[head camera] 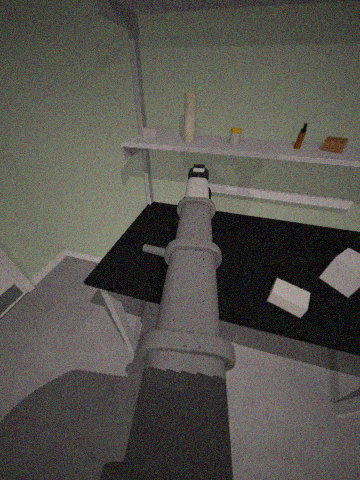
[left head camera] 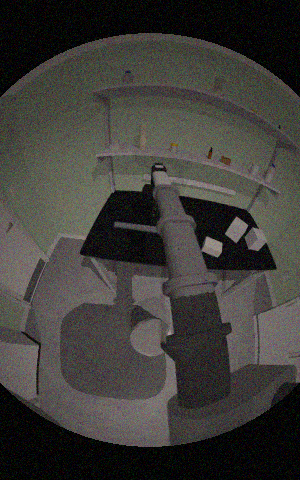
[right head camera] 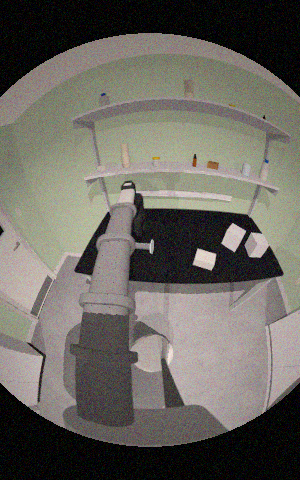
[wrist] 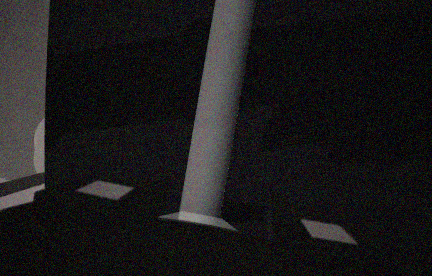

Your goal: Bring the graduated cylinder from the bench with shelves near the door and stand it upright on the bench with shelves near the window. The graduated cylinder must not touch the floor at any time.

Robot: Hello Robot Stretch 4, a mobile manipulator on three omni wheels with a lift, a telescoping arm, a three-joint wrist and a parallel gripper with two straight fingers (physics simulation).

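Pixels of known places: gripper, between the fingertips: [left head camera: 154, 216] [right head camera: 141, 232] [wrist: 217, 200]; robot's base, origin of its link: [left head camera: 149, 336] [right head camera: 152, 351].
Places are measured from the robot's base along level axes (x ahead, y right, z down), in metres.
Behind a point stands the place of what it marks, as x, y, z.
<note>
The graduated cylinder [head camera: 153, 249] {0.714, -0.188, -0.929} [left head camera: 135, 226] {0.687, -0.097, -0.934} [right head camera: 143, 246] {0.648, 0.027, -0.939} [wrist: 215, 110] {0.687, -0.044, -0.943} is a pale grey tube with a wider foot. It lies on its side on the black bench top [head camera: 130, 250] {0.736, -0.319, -0.887} [left head camera: 100, 240] {0.616, -0.327, -0.886} [right head camera: 170, 265] {0.525, 0.180, -0.887}, partly behind my arm in the head views. Its foot shows past the arm's right side in the right head view. My gripper [wrist: 217, 200] {0.687, 0.021, -1.018} is open. In the wrist view the tube runs down between the two pale finger patches, with the foot's pale rim at its lower end. How far the fingers are above the tube is unclear. The arm hides most of the gripper in the head view.
Several white boxes [head camera: 289, 297] {0.502, 0.373, -0.945} [left head camera: 212, 246] {0.504, 0.372, -0.945} [right head camera: 204, 259] {0.500, 0.373, -0.944} stand on the bench's right part. A lower shelf [head camera: 240, 150] {0.902, 0.164, -1.344} [right head camera: 175, 172] above the bench's back holds a tall beige cylinder [head camera: 189, 117] {1.025, -0.055, -1.439}, a yellow-lidded jar [head camera: 236, 136] {0.992, 0.153, -1.378} and a brown bottle [head camera: 300, 137] {0.972, 0.409, -1.387}. Walls stand behind and left.
</note>
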